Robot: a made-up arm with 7 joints.
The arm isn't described. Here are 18 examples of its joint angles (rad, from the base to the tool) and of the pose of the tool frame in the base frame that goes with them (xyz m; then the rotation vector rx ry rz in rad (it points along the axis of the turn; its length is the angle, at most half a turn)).
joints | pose
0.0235 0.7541 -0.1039 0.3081 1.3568 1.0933 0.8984 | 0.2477 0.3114 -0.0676 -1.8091 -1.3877 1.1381
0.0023 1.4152 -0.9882 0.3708 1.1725 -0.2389 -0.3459 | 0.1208 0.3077 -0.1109 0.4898 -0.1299 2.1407
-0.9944 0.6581 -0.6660 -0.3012 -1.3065 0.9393 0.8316 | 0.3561 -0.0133 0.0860 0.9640 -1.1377 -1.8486
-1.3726 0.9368 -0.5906 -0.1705 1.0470 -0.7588 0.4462 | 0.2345 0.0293 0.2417 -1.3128 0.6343 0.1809
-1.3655 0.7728 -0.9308 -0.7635 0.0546 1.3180 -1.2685 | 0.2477 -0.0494 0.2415 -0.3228 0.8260 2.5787
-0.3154 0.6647 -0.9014 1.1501 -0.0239 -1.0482 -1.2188 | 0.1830 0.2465 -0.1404 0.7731 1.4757 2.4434
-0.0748 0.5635 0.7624 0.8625 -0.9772 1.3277 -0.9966 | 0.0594 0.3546 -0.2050 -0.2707 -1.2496 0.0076
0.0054 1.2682 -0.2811 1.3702 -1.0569 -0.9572 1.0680 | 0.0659 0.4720 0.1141 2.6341 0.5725 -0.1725
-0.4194 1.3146 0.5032 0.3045 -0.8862 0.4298 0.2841 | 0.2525 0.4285 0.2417 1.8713 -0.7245 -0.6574
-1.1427 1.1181 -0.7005 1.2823 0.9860 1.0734 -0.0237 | 0.3085 0.4095 0.1821 1.3207 1.9614 -1.5101
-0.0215 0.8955 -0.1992 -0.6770 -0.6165 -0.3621 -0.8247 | 0.2517 0.1663 0.0706 -0.4930 2.3441 1.5265
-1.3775 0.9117 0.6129 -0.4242 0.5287 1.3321 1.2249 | 0.0867 0.3112 0.3730 1.7623 0.5114 1.0500
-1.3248 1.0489 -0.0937 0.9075 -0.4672 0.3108 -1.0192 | 0.3297 0.3708 0.2408 1.1119 -1.6722 -1.6505
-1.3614 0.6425 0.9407 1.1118 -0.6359 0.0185 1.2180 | 0.3486 0.3463 0.0647 0.8183 -0.1997 0.5813
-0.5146 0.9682 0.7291 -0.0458 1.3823 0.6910 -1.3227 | 0.2096 0.3323 0.2667 1.3985 0.3757 -1.6679
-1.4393 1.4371 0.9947 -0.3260 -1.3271 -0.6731 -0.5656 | -0.0879 0.3148 0.3473 -1.0850 0.9635 -0.6325
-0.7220 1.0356 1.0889 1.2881 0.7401 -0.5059 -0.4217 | 0.1782 0.4463 0.0867 1.8521 -0.4750 -1.4524
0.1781 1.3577 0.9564 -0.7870 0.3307 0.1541 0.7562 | 0.1770 0.1594 0.2915 -2.4384 0.2502 0.1287
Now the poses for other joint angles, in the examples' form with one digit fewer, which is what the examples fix.
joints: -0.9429 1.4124 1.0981 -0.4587 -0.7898 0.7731 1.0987
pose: 0.007 0.289 0.429 2.290 -0.825 0.974
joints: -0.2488 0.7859 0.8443 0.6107 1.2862 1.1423 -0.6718
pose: 0.135 0.465 0.057 0.729 0.905 -1.125
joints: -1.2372 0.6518 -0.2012 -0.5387 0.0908 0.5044 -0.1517
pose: 0.245 0.070 0.343 -2.109 1.587 1.019
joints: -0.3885 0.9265 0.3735 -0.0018 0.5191 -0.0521 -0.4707
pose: 0.282 0.290 0.177 -2.139 0.443 2.178
